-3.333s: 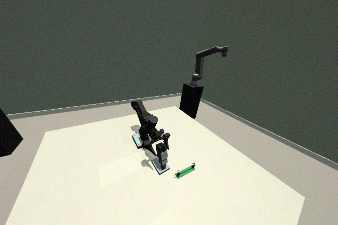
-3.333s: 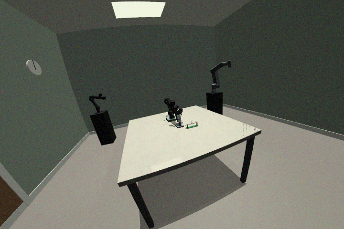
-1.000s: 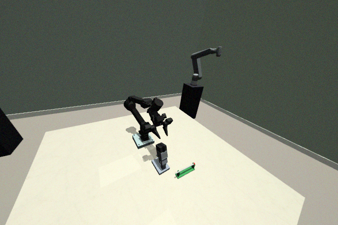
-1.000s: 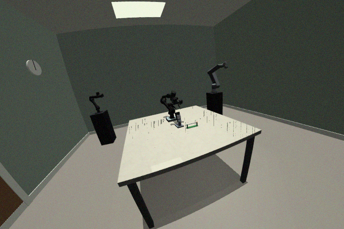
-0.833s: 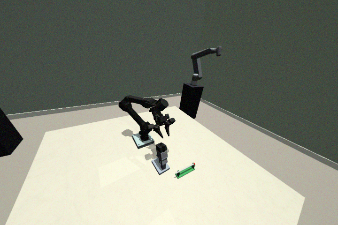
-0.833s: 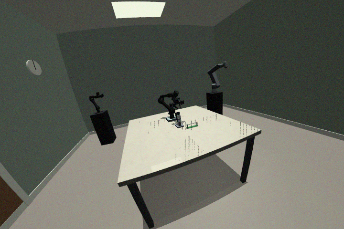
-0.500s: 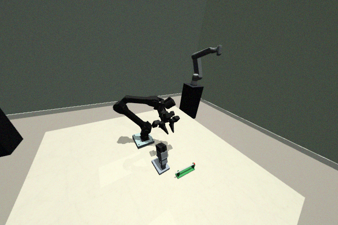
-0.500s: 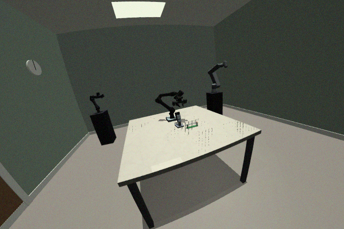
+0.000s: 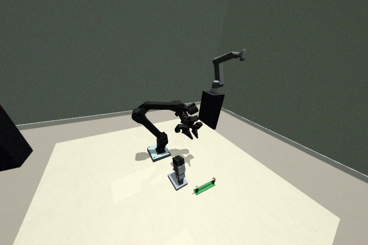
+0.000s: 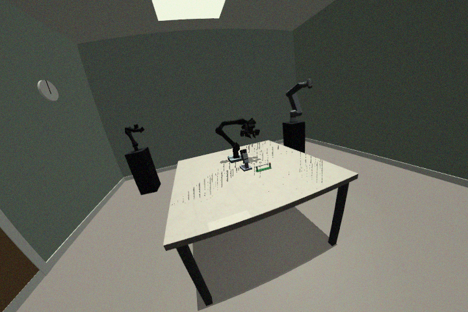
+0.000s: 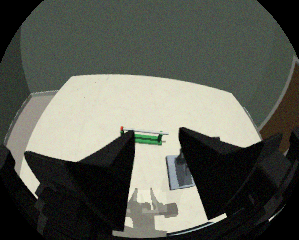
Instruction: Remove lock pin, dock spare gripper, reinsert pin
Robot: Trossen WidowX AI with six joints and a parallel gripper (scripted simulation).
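Right now my gripper tip is 230 mm above the green cradle, 160 mm short of it and 10 mm to the right of it. The rest, counted from my gripper tip: spare gripper 130 mm below, 120 mm to the right, 50 mm ahead; then mount 200 mm below, 120 mm to the right, 60 mm ahead.
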